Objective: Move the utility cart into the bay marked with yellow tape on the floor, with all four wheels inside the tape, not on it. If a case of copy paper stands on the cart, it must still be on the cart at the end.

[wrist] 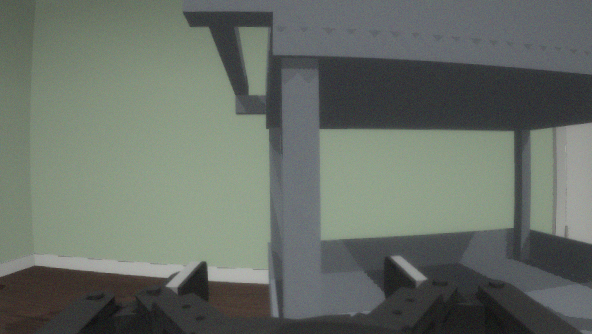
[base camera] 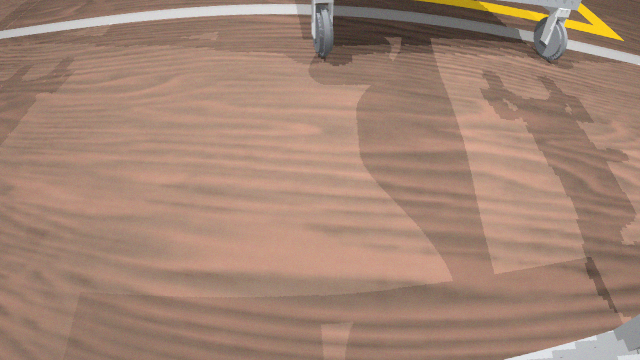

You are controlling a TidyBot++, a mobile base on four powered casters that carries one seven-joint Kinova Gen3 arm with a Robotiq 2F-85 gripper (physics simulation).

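Places are measured from the arm's base along level axes (x ahead, y left, z up), in metres.
Pixels of known places: gripper, fingertip midpoint: (wrist: 296, 279).
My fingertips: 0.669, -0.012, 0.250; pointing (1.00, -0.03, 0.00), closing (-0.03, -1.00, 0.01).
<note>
Ahead of a thing's pixels: the offset from my fingertips to its top centre, as dx, dy, dz.
The grey utility cart (base camera: 530, 2) (wrist: 301, 175) stands ahead. Its near left corner post rises between the fingers' outlines in the wrist view, with the handle at its upper left. Two casters show in the base camera view: the left wheel @[+0.071, -0.035, -0.547] (base camera: 324, 34) and the right wheel @[+0.101, -0.548, -0.555] (base camera: 550, 41), both on wood floor on the near side of the yellow tape (base camera: 607, 30). Part of the tape shows behind the cart's near edge. My gripper (wrist: 296, 279) is open and holds nothing; I cannot tell its distance from the post. The cart's top surface and any paper case do not show.
A white curved line (base camera: 200, 11) runs across the floor behind the casters. A green wall (wrist: 150, 150) with a white baseboard (wrist: 110, 263) stands behind the cart, and another wall meets it at the left. A pale door-like panel (wrist: 580, 185) shows at the right.
</note>
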